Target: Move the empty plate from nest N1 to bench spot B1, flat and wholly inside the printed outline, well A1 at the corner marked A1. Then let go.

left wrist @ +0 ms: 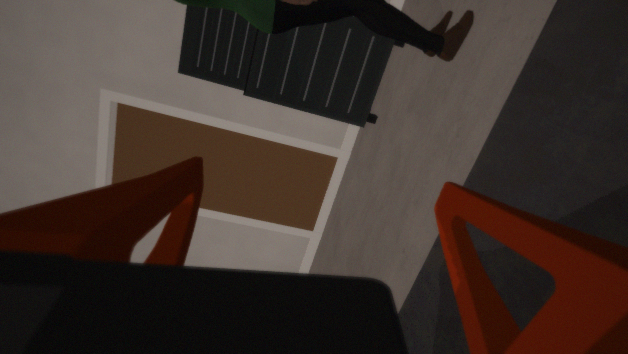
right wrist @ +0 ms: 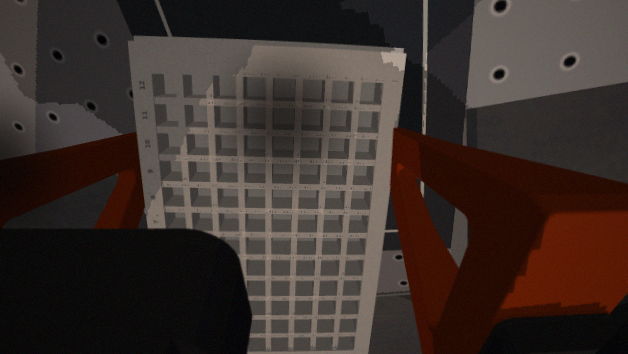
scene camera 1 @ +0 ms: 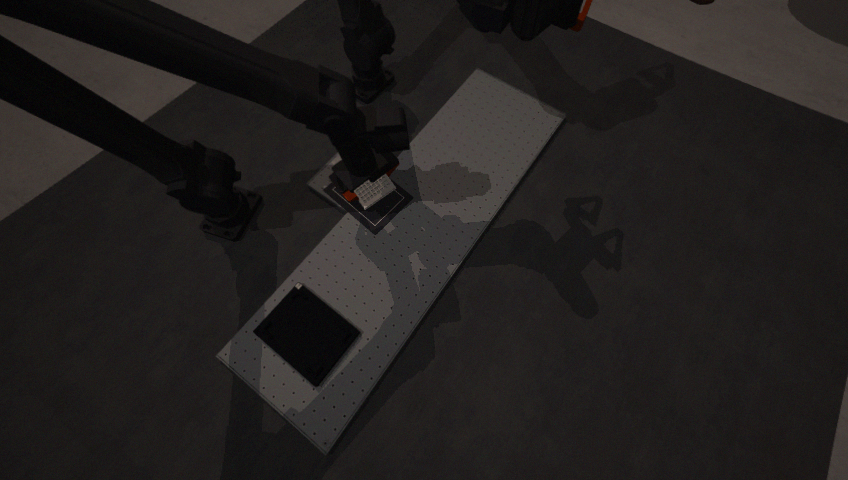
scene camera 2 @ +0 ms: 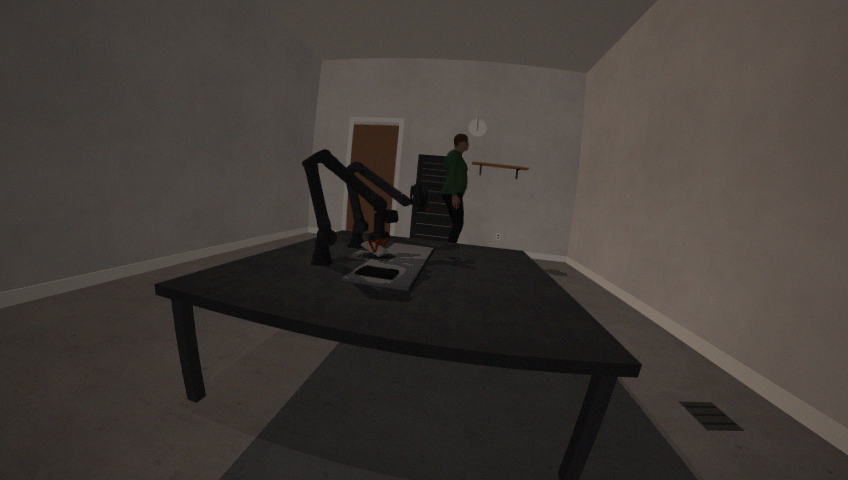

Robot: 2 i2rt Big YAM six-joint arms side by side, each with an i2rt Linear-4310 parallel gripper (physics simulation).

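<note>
The empty white plate is held between the orange fingers of my right gripper, which is shut on its two long sides. The plate hangs above the dark mat with the thin printed outline and looks tilted. In the right wrist view numbers 12 down to 7 show along its left edge; a black gripper part hides the lower left, and the A1 mark cannot be read. The black nest holds no plate. My left gripper is open and empty, raised away from the bench.
A light perforated board lies under the mat and nest on the dark table. My left arm's gripper end hangs at the top edge in scene camera 1. A person in green stands beyond the table, by a dark cabinet.
</note>
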